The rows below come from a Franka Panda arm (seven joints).
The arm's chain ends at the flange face. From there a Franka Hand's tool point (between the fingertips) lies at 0.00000 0.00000 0.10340 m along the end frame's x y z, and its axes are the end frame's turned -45 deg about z.
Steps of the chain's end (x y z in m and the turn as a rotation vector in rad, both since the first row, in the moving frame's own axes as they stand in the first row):
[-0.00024 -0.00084 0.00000 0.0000 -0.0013 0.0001]
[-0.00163 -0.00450 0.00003 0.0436 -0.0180 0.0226]
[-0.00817 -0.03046 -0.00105 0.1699 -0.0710 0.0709]
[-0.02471 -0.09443 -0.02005 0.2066 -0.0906 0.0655]
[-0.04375 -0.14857 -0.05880 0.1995 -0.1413 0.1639]
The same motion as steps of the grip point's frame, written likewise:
[0.00033 -0.00086 0.00000 0.0009 -0.0009 0.0001]
[0.00395 -0.00882 -0.00009 0.0436 0.0181 0.0226]
[0.02357 -0.04456 -0.00280 0.1703 0.0699 0.0709]
[0.05841 -0.10550 -0.02267 0.2102 0.0820 0.0655]
[0.08034 -0.16020 -0.06187 0.2410 0.0412 0.1639]

